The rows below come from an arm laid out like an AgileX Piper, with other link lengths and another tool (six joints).
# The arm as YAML. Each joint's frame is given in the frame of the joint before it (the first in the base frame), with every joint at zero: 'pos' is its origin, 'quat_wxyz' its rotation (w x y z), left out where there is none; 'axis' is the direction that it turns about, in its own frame. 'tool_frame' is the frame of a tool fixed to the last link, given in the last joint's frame.
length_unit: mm
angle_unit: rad
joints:
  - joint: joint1
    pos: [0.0, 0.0, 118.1]
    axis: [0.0, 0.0, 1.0]
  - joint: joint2
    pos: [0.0, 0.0, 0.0]
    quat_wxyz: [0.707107, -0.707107, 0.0, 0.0]
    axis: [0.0, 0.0, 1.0]
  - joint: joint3
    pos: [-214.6, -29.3, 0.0]
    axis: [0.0, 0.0, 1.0]
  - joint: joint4
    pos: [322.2, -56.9, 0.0]
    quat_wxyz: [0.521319, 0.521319, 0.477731, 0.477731]
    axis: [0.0, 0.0, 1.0]
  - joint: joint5
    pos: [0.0, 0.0, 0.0]
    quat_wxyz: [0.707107, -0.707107, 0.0, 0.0]
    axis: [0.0, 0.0, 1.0]
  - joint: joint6
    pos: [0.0, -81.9, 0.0]
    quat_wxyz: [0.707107, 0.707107, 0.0, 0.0]
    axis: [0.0, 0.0, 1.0]
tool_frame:
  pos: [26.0, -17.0, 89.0]
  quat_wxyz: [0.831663, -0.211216, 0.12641, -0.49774]
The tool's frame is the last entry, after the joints.
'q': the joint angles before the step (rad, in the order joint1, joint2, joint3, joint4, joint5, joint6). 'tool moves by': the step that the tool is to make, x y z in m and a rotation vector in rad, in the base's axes. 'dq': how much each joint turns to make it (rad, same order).
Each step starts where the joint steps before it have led.
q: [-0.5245 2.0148 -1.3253 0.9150 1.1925 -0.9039]
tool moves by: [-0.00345 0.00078 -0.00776 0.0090 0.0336 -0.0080]
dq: [0.0000 0.0186 0.0000 -0.0104 -0.0001 0.0205]
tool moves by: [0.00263 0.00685 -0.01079 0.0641 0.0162 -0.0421]
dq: [0.0000 0.0428 -0.0006 0.0606 -0.0019 0.0069]
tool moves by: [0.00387 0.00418 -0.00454 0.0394 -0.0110 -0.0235]
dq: [0.0000 0.0234 -0.0001 0.0514 -0.0018 -0.0155]
